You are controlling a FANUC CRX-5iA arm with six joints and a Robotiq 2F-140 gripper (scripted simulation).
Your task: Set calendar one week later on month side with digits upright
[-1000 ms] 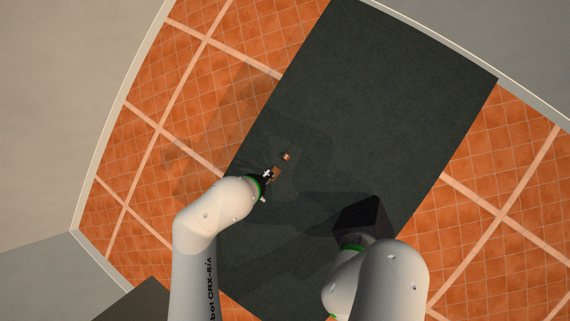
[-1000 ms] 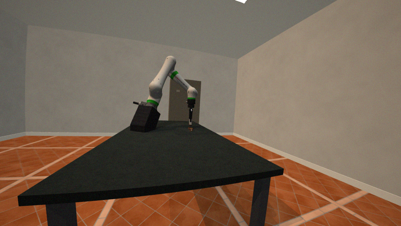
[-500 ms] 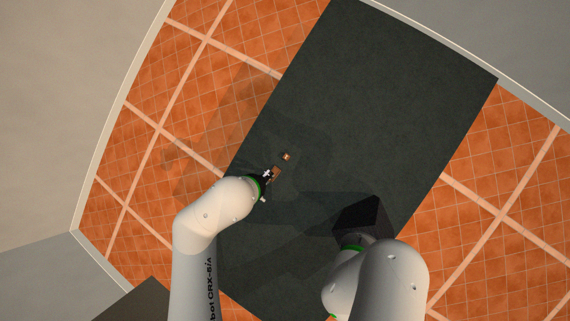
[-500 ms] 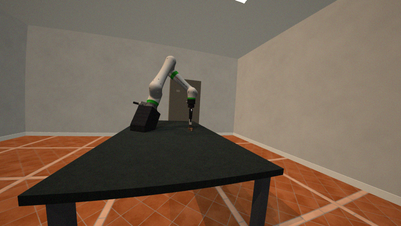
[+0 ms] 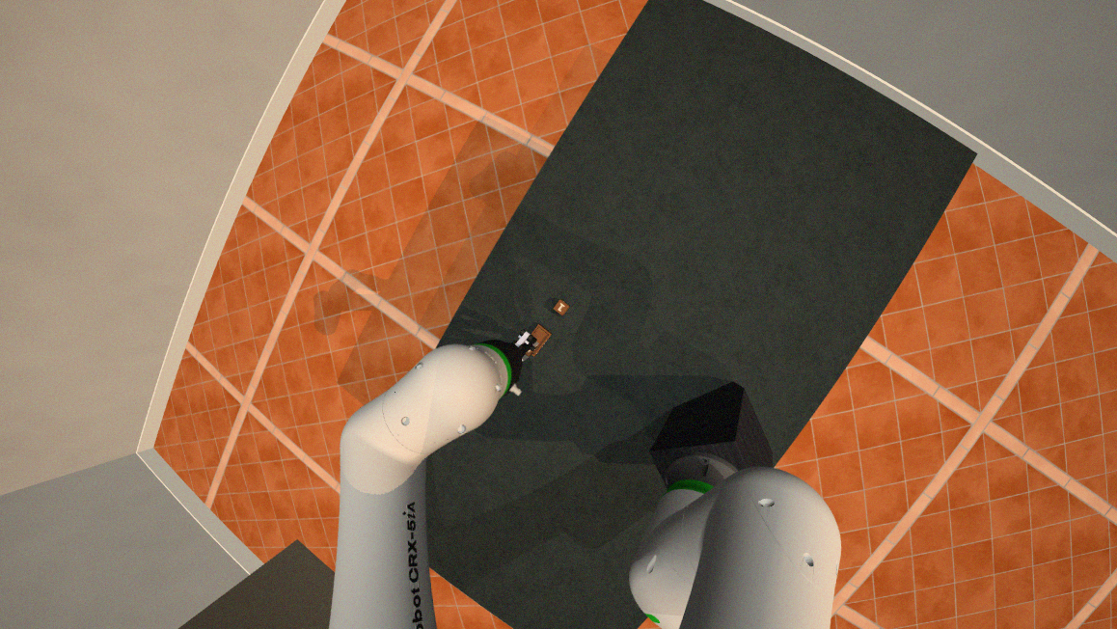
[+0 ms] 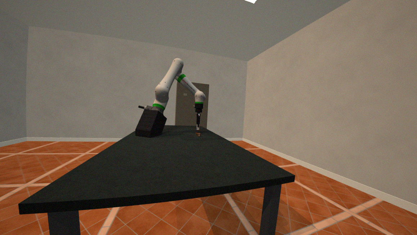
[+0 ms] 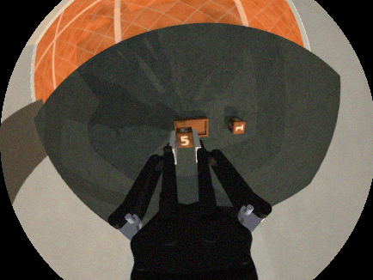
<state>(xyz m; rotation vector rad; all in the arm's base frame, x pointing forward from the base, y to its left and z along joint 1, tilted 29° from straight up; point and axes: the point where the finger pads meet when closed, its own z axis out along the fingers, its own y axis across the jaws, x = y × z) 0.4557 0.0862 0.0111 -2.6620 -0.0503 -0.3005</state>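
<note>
Right now the brown tray is 2 cm to the right of my hand and 7 cm below it. Round my hand: brown cube: 3 cm below.
</note>
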